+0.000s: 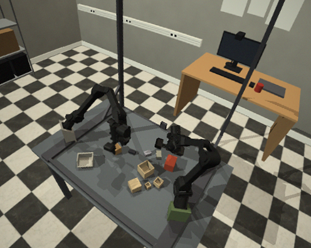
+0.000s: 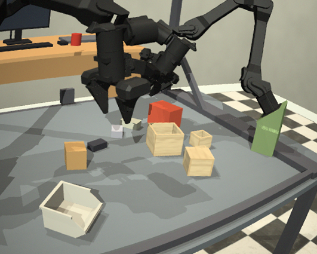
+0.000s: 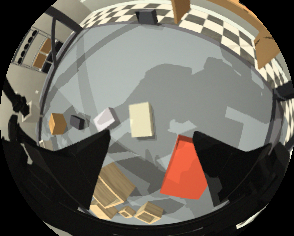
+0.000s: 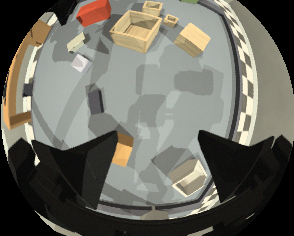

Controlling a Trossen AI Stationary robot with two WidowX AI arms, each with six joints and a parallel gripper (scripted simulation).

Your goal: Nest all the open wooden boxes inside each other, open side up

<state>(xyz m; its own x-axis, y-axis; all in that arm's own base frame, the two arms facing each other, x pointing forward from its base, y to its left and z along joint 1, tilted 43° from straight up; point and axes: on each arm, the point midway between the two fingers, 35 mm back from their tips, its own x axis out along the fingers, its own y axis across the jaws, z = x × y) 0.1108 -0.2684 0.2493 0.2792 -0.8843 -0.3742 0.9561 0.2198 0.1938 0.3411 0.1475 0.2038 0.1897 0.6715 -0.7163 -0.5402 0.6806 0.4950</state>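
Now: the red block 20 mm ahead of my left hand, 50 mm to the left of it and 90 mm below it. Also, from my left hand: black block 90 mm ahead, 210 mm to the right, 120 mm below; grey piece 40 mm ahead, 120 mm to the right, 120 mm below; cream block 50 mm to the right, 110 mm below.
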